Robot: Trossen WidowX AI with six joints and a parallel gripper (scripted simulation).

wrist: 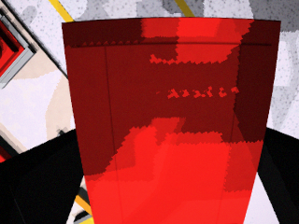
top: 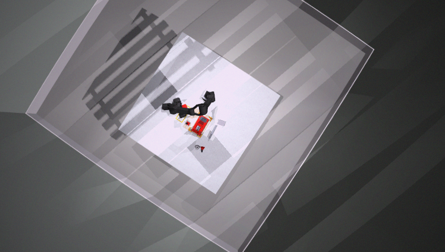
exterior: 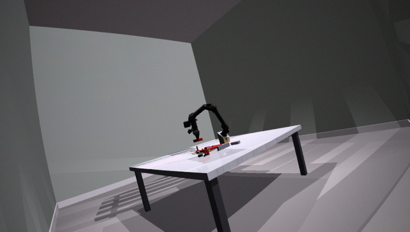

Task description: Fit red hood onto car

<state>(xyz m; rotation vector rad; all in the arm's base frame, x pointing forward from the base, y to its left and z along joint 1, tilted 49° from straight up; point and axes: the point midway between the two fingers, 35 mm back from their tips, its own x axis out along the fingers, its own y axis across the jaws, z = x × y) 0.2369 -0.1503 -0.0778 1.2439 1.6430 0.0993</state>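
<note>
Now: gripper tip 70 mm short of the jig, 190 mm to the right of it and 90 mm above it. The rest, counted from my gripper tip: wheel: 300 mm ahead, 290 mm to the left, 100 mm below; then grey bar: 80 mm ahead, 370 mm to the left, 90 mm below; then red hood: right at my gripper tip.
</note>
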